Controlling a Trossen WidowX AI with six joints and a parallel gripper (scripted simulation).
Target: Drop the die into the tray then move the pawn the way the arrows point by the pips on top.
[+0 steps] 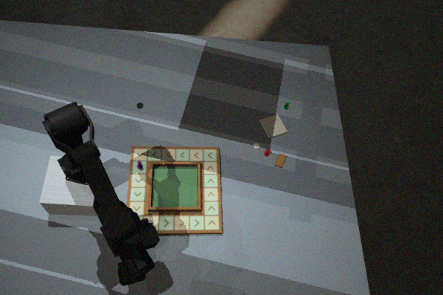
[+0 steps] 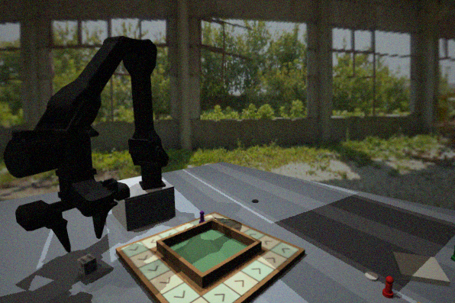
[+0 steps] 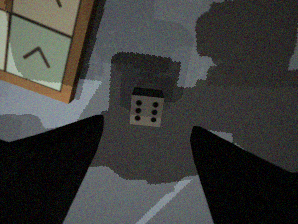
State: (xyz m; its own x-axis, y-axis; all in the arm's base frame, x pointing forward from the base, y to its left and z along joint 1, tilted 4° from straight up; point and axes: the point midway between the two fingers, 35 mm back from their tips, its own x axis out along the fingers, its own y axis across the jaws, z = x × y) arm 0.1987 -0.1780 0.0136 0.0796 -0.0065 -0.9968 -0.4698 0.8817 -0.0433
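Right now the white die is 40 mm below my gripper tip. The rest, counted from my gripper tip: black dot (130 mm behind, 500 mm to the left, 50 mm below); then green dice tray (70 mm ahead, 230 mm to the left, 50 mm below); then purple pawn (60 mm behind, 270 mm to the left, 30 mm below).
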